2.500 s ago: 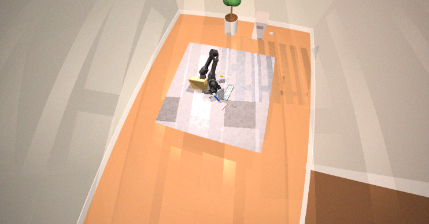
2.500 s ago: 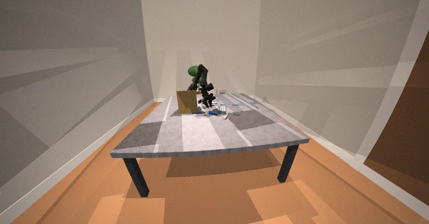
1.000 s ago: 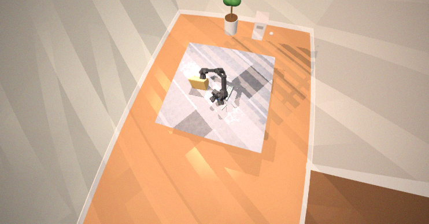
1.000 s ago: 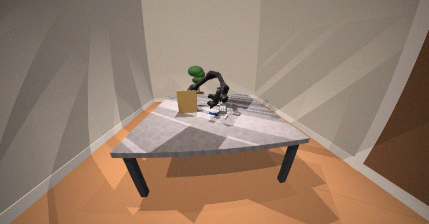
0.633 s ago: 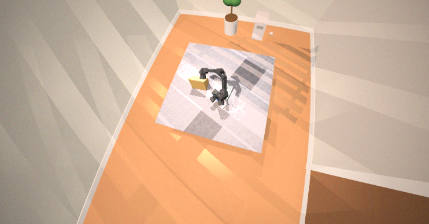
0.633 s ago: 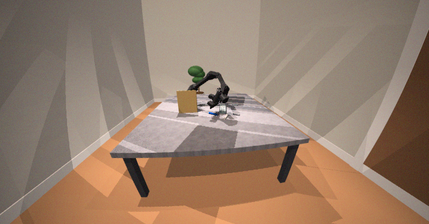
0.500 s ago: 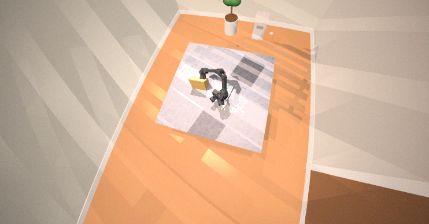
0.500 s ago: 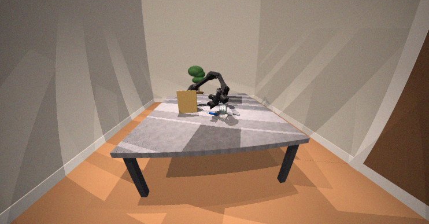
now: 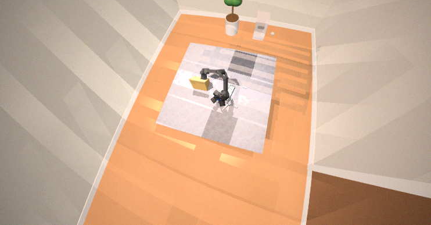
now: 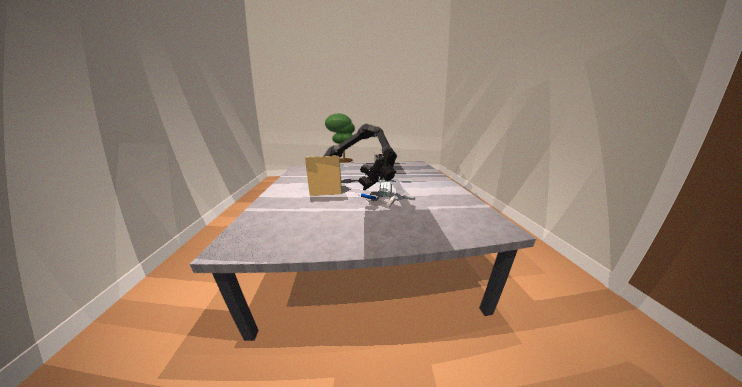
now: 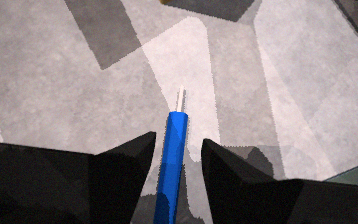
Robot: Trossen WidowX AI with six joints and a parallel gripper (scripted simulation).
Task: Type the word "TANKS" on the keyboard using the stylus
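Right now my gripper tip is 4 cm above the blue stylus, 1 cm to the right of it and 1 cm past it. Round my gripper tip: grey stylus tip 4 cm below, 4 cm behind, 3 cm to the left.
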